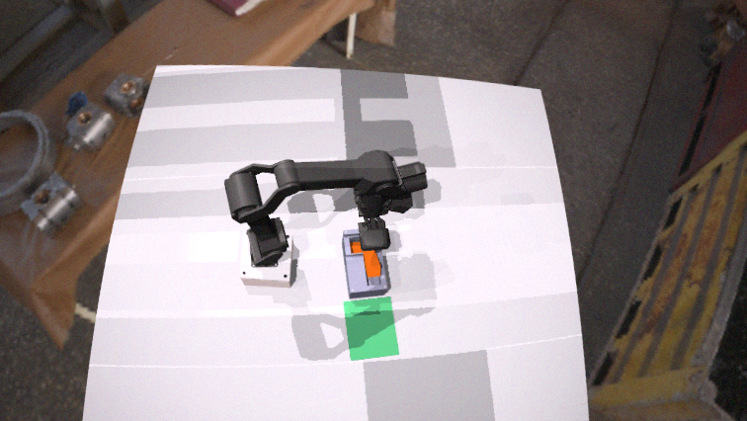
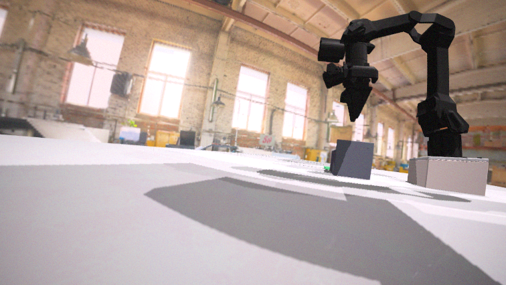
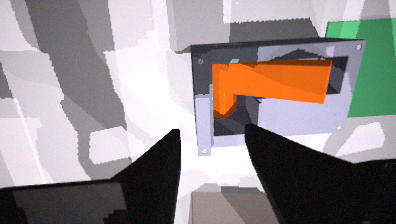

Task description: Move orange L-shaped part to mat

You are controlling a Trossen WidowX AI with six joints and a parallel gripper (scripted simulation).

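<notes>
Now: gripper tip 1 cm past the orange L-shaped part, 5 cm to the left of it and 10 cm above it. Also, from my gripper tip: green mat 22 cm to the right, 16 cm below.
</notes>
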